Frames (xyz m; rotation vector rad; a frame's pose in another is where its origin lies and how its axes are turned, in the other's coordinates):
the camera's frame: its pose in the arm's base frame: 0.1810 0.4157 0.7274 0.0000 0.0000 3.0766
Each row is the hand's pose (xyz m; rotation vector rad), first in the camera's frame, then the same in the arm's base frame.
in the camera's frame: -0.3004 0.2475 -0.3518 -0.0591 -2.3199 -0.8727
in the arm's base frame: 0.4647 0.1492 0.3756 2.2964 -0.1333 0.8163
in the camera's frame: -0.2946 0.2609 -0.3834 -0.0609 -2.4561 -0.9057
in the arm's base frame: 0.4580 0.1362 0.3440 2.3526 -0.1349 0.6437
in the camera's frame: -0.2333 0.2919 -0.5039 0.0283 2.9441 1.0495
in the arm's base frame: 0.3948 0.1093 0.2235 2.4550 -0.1034 -0.0492
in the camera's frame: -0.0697 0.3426 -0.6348 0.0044 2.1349 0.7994
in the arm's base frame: 0.2283 0.0693 0.0926 2.2518 -0.0778 -1.1331
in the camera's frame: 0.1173 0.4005 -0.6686 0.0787 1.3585 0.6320
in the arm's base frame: 0.0379 0.0237 0.0588 1.6653 -0.1509 -2.0025
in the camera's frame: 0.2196 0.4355 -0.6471 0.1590 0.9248 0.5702
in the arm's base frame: -0.0664 -0.0046 0.0803 1.1936 -0.2454 -2.3537
